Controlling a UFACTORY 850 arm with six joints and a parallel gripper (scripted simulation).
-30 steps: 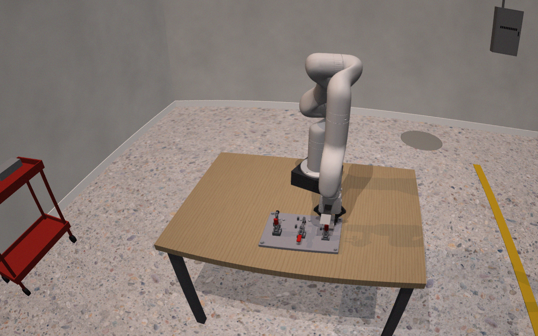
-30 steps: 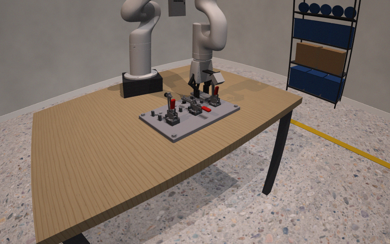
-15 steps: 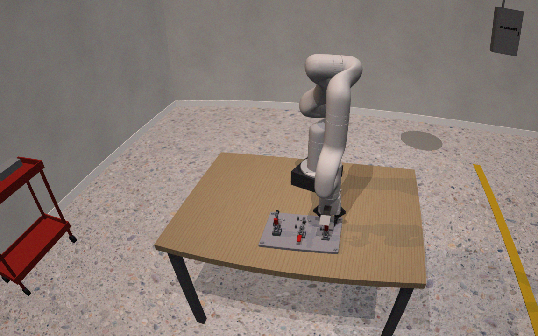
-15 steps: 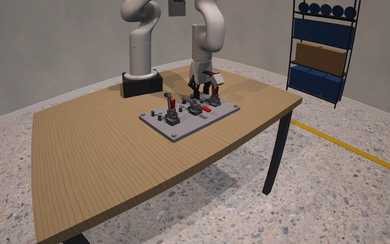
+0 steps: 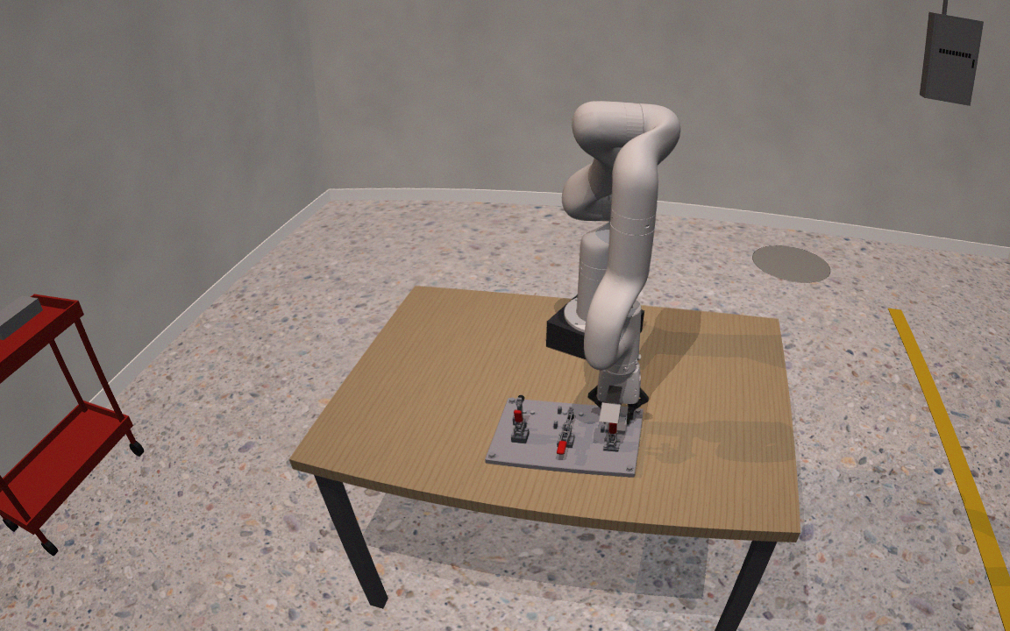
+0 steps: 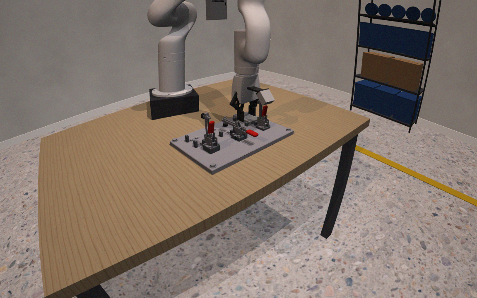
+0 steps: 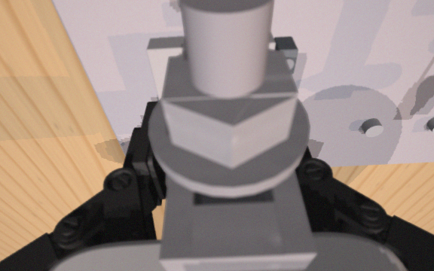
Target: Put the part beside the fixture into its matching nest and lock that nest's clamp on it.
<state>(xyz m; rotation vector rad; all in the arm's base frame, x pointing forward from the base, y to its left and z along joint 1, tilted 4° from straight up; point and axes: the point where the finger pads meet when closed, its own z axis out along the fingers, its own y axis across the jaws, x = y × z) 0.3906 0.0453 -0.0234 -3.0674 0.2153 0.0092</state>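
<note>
Now: the flat grey part 20 mm below my hand. The rest, counted from my hand: grey fixture plate: 40 mm ahead, 120 mm to the right, 40 mm below.
</note>
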